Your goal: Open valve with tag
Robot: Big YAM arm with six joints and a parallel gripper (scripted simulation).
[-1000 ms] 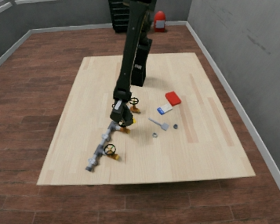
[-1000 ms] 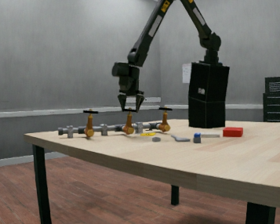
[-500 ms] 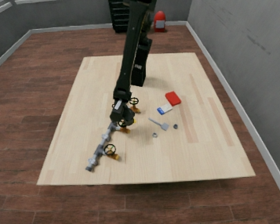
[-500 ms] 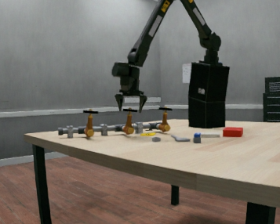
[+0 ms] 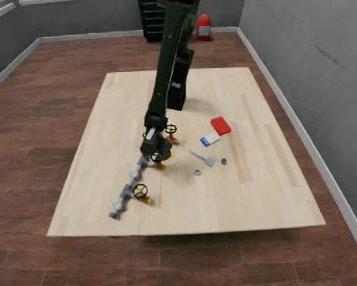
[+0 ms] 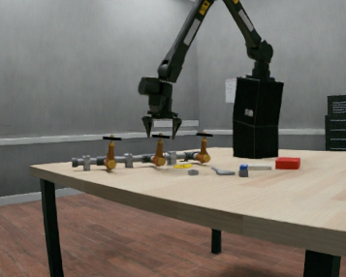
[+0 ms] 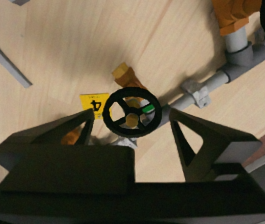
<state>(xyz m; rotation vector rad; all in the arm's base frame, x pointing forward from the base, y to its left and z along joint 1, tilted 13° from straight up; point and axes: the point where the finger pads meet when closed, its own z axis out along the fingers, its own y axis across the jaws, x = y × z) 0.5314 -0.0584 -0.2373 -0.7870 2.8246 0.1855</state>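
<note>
Right now the yellow tag is 9 cm behind my hand, 3 cm to the left of it and 12 cm below it. Round my hand: blue-and-white block (18 cm behind, 30 cm to the left, 11 cm below); grey flat tool (5 cm behind, 25 cm to the left, 11 cm below); grey part (2 cm behind, 36 cm to the left, 11 cm below).
</note>
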